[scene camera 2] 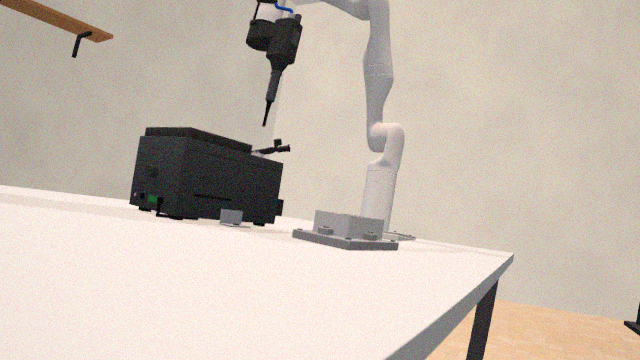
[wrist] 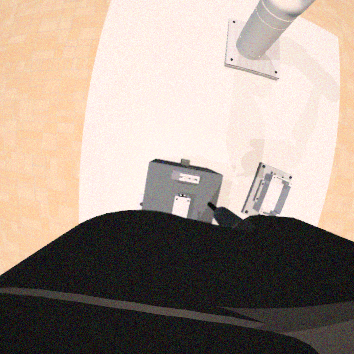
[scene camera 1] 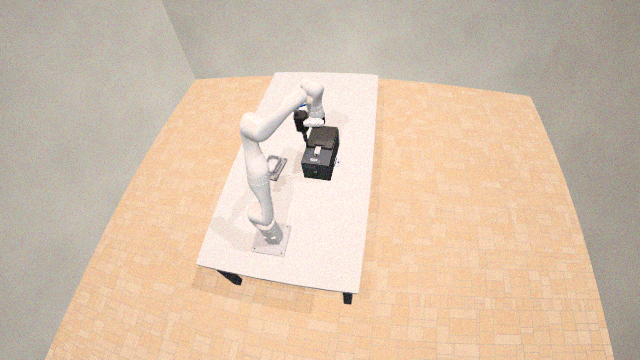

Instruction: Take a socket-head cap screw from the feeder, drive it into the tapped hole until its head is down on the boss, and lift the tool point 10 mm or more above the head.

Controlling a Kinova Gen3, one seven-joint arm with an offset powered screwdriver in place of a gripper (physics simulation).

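Observation:
My screwdriver hangs tilted, its thin dark bit pointing down. In scene camera 2 the tip is in the air above the feeder's top, apart from it; in the wrist view it overlaps the feeder's right edge. No screw shows on the tip. The black box-shaped feeder stands on the table, with a light plate on top. The grey workpiece is a rectangular walled part on a flat base plate. The tapped hole and the screws cannot be made out.
The arm's base plate is on the table. A small grey bracket stands beside the feeder. A dark jointed piece sticks out above the feeder's end. A wooden shelf is on the wall.

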